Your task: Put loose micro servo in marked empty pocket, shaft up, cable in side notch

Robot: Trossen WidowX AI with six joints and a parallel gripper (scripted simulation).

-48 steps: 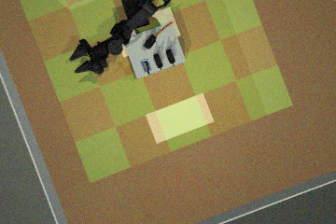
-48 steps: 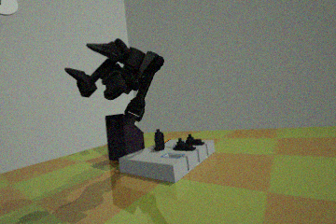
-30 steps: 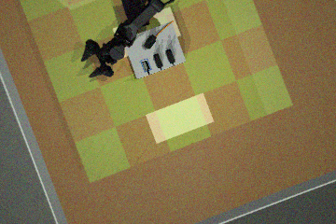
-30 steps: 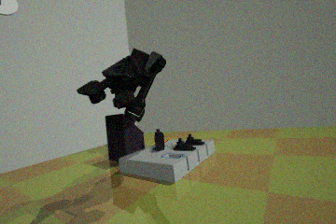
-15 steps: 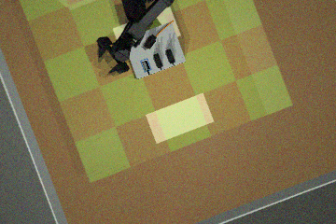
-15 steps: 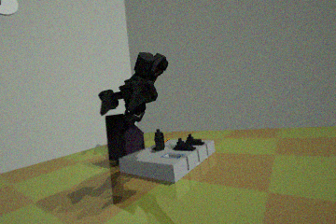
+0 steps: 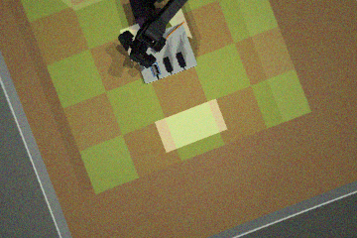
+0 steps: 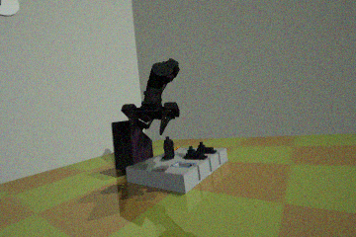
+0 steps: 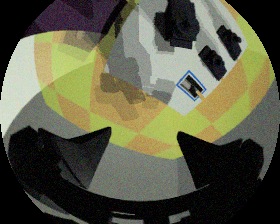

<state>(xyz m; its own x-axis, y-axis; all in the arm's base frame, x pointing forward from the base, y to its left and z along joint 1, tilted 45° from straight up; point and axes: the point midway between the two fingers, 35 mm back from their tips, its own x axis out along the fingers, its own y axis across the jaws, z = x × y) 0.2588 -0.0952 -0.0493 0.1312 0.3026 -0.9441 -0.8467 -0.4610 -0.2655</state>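
The robot deck is 5 cm behind my gripper tip, 14 cm to the left of it and 13 cm below it.
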